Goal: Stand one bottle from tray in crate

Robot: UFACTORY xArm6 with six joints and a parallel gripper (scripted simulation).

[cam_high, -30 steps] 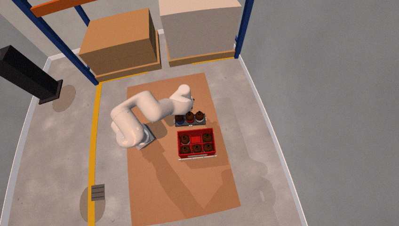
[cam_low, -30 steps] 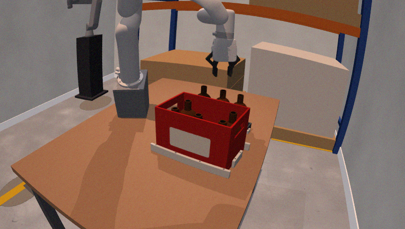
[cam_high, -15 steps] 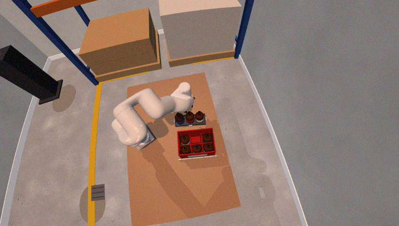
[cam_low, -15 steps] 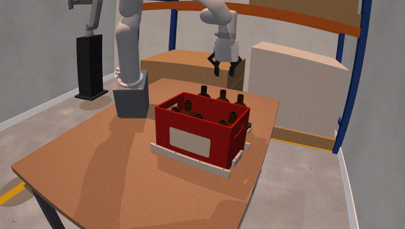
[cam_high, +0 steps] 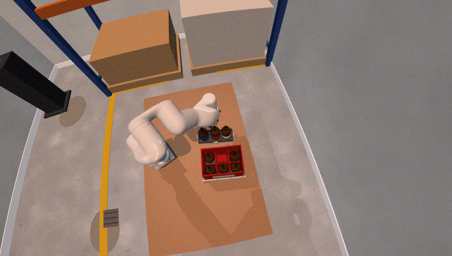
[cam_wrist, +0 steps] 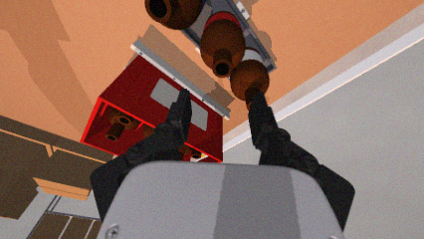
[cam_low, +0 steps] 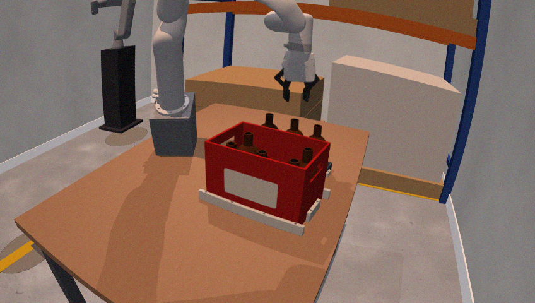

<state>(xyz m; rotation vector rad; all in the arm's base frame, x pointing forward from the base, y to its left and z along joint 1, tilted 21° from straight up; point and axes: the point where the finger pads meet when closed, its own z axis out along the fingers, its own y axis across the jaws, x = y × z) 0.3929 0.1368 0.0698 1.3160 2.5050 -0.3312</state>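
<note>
My hand is 230 mm above the grey tray. The rest, counted from my hand: red crate 10 mm behind, 250 mm to the right, 160 mm below.
</note>
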